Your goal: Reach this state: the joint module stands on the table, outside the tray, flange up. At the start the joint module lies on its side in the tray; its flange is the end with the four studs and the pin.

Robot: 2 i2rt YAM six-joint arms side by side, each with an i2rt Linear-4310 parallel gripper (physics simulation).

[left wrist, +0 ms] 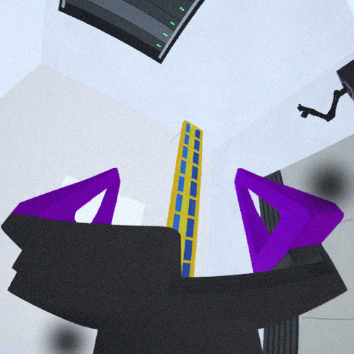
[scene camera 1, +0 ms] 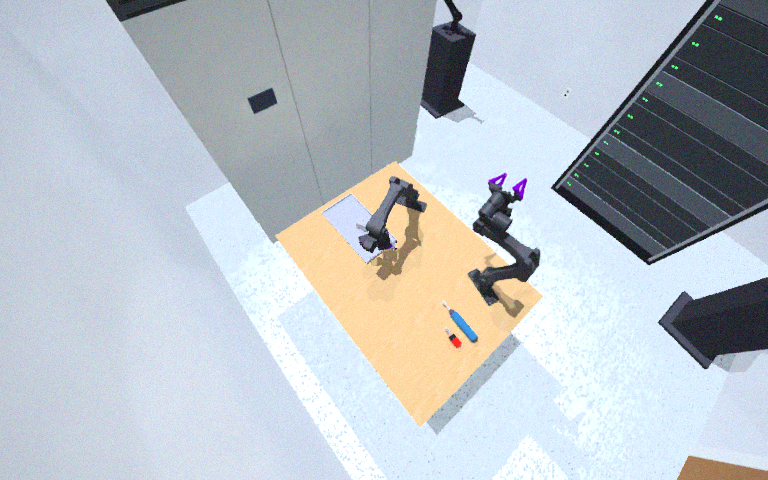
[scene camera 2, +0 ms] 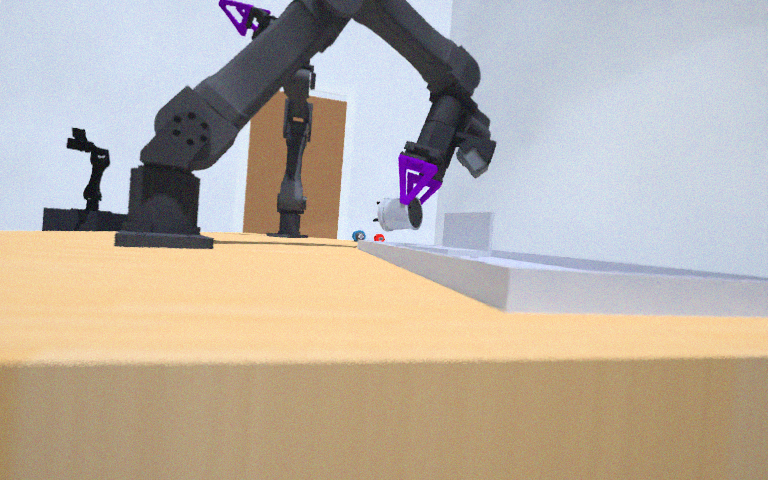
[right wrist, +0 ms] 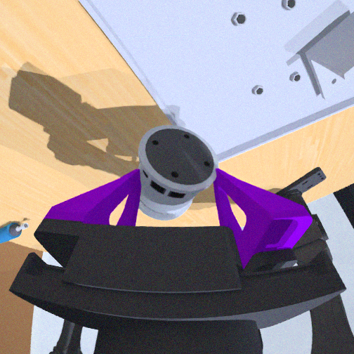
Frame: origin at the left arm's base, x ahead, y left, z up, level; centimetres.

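Seen in the pictures: left gripper, fingertip midpoint: [scene camera 1: 515, 176] [scene camera 2: 228, 3]; right gripper, fingertip midpoint: [scene camera 1: 386, 243] [scene camera 2: 407, 208]; left arm's base, origin of the base link: [scene camera 1: 482, 286] [scene camera 2: 288, 237]; right arm's base, origin of the base link: [scene camera 1: 410, 203] [scene camera 2: 162, 241].
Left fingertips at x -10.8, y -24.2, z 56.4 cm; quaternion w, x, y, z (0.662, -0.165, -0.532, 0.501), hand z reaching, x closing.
Note:
Pixels of each thing's top centre, then the offset from my left fingertips to it. "spot": a spot on its surface instead.
- joint module, surface spot: [scene camera 2: 391, 214] spot: dx +43.8, dy -19.3, dz -50.0 cm
- grey tray, middle of its top: [scene camera 2: 478, 250] [scene camera 1: 358, 225] dx +54.0, dy -38.0, dz -54.8 cm
- blue screwdriver, surface spot: [scene camera 2: 358, 235] spot: dx +33.1, dy +26.4, dz -54.1 cm
- smaller red tool, middle of its top: [scene camera 2: 380, 234] [scene camera 1: 453, 336] dx +39.8, dy +38.1, dz -53.0 cm
The joint module [scene camera 2: 391, 214] [right wrist: 180, 155] is a white and grey cylinder. It is held clear of the table near the tray's corner. In scene camera 2 it lies nearly level, its studded flange end facing left. Its dark end face with four holes shows in the right wrist view. My right gripper [scene camera 1: 387, 246] [scene camera 2: 414, 200] [right wrist: 177, 175] is shut on its sides. The arm mostly hides it in scene camera 1. The grey tray [scene camera 1: 342, 215] [scene camera 2: 453, 274] [right wrist: 200, 55] lies on the table. My left gripper [scene camera 1: 513, 178] [left wrist: 177, 174] is open and empty, raised beyond the table's edge.
A grey bracket [right wrist: 327, 47] stands in the tray, with several hex nuts near it. A blue screwdriver [scene camera 1: 464, 327] [scene camera 2: 358, 235] [right wrist: 10, 231] and a smaller red tool [scene camera 1: 454, 340] [scene camera 2: 378, 237] lie on the table. A large grey cabinet [scene camera 1: 339, 84] stands beside the table's tray end.

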